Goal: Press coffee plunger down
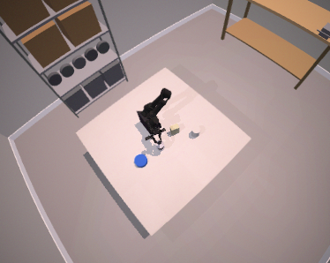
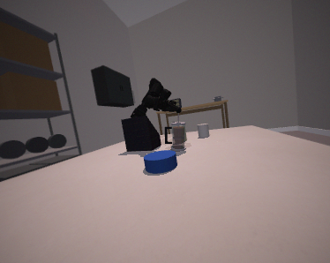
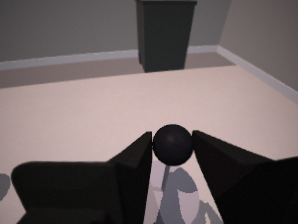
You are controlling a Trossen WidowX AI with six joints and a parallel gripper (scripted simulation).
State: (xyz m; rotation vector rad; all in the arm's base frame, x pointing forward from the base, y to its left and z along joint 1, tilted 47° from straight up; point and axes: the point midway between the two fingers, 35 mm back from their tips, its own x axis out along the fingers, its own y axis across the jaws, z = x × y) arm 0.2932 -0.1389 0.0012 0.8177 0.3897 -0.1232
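My gripper tip is 40 mm past the coffee press, 10 mm to the right of it and 100 mm above it. Round my gripper tip: blue disc: 60 mm behind, 210 mm to the right, 190 mm below.
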